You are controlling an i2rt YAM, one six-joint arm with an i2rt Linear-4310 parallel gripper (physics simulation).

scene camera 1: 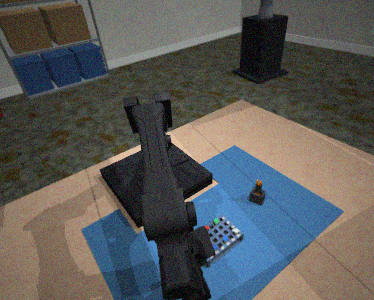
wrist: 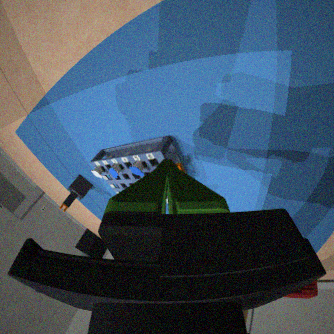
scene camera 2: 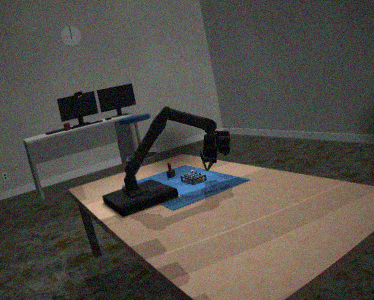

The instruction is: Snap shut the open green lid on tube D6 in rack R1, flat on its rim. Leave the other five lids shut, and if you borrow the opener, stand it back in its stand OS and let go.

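Places are measured from the arm's base along level axes (x ahead, y left, z up), in metres.
Pixels of known places: gripper, fingertip midpoint: [wrist: 166, 164] [scene camera 2: 207, 170]; arm's base, link origin: [scene camera 2: 132, 191].
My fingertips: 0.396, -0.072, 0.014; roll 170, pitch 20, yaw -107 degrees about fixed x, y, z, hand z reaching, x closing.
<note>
Ahead of a thing's pixels: the offset from my fingertips to its middle, as dx, dy, dz. "spot": to the spot under its first point. Level surfaces: height alone.
Rack R1 @[-0.054, +0.071, -0.029] [scene camera 1: 223, 246] [scene camera 2: 193, 178] [wrist: 131, 149] stands on the blue mat. A green lid @[-0.087, +0.100, -0.013] [scene camera 1: 216, 221], a red lid @[-0.082, +0.062, -0.013] [scene camera 1: 207, 228], a white lid @[-0.032, +0.127, -0.013] [scene camera 1: 235, 230] [wrist: 96, 173] and blue lids @[spot: -0.025, +0.090, -0.013] [scene camera 1: 226, 238] [wrist: 136, 171] show on it. Tube D6 and its open lid cannot be made out; the arm covers that end of the rack in scene camera 1, and the fingers cover it in the wrist view. My gripper [scene camera 2: 207, 168] [wrist: 166, 164] is shut and empty, its green fingertips above the rack's end. The orange-tipped opener @[-0.109, +0.273, -0.009] [scene camera 1: 259, 183] [scene camera 2: 169, 165] [wrist: 64, 204] stands upright in stand OS @[-0.109, +0.273, -0.035] [scene camera 1: 257, 196] [scene camera 2: 171, 173] [wrist: 80, 186].
The blue mat @[dz -0.055] [scene camera 1: 300, 210] [scene camera 2: 227, 181] [wrist: 200, 75] lies on the wooden table @[dz -0.058] [scene camera 1: 320, 150] [scene camera 2: 280, 215]. The black arm base [scene camera 1: 120, 175] [scene camera 2: 145, 198] stands at the mat's edge. The opener's stand is a short way from the rack.
</note>
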